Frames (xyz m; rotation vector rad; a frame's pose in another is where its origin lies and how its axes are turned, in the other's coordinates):
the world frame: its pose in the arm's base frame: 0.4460 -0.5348 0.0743 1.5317 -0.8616 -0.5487
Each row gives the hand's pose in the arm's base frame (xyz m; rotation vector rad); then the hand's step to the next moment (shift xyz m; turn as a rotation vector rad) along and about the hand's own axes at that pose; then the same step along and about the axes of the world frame.
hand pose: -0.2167 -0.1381 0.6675 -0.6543 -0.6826 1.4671
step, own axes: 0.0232 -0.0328 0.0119 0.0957 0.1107 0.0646
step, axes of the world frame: -0.0058 0.0299 -0.0288 -0.1543 -0.0127 0.0401
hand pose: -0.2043 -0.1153 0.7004 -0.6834 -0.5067 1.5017
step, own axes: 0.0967 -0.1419 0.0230 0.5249 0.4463 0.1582
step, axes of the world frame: -0.0140 0.0839 -0.1509 -0.6893 -0.1519 0.0386
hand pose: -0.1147 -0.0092 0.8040 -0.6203 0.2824 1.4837
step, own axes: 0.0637 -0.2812 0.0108 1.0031 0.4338 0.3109
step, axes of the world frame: 0.1216 -0.0233 -0.2606 -1.0691 -0.2801 -0.2640
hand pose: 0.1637 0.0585 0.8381 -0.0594 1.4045 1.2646
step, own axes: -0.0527 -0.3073 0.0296 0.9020 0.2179 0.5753
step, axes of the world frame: 0.2348 -0.1928 -0.0759 -0.8753 -0.3413 -0.5563
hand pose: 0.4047 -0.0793 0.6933 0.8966 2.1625 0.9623
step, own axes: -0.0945 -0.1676 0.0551 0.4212 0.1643 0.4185
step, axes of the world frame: 0.1121 -0.1474 0.0760 -0.4037 -0.2184 -0.4110
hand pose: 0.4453 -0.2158 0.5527 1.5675 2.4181 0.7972
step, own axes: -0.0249 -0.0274 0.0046 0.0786 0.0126 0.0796
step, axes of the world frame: 0.0140 -0.0196 0.0284 -0.0813 -0.0482 -0.0612
